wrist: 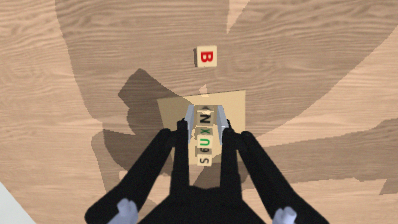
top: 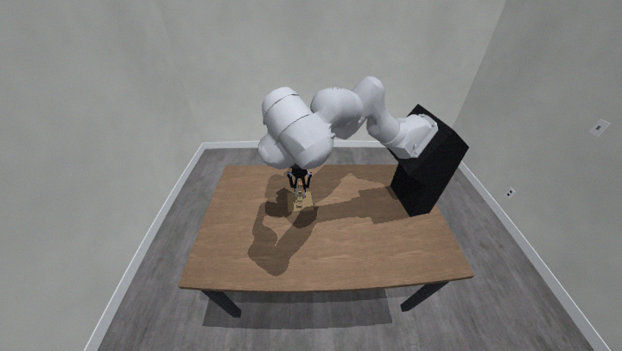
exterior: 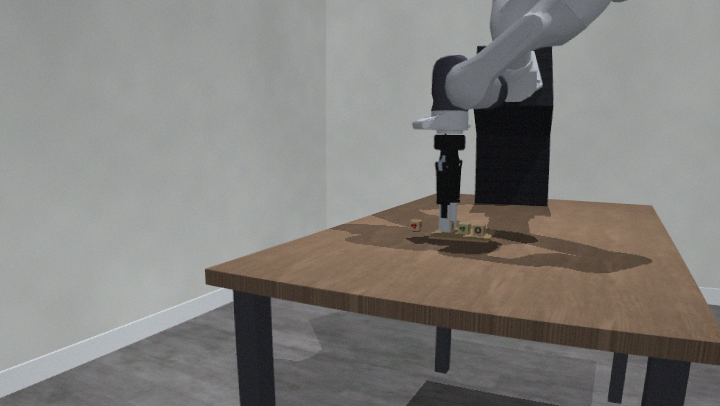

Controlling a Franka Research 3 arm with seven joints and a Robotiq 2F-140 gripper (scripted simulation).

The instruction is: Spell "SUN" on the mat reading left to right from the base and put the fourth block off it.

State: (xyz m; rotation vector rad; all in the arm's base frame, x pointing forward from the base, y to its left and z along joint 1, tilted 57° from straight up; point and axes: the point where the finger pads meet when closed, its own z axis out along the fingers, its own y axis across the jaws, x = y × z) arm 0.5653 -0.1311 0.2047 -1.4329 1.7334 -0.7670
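My gripper is now 40 mm to the right of the U block, 20 mm above it and 10 mm short of it. Also, from my hand: S block: 80 mm to the left, 20 mm below, 10 mm ahead; tan mat: 40 mm to the left, 40 mm below, 10 mm ahead.
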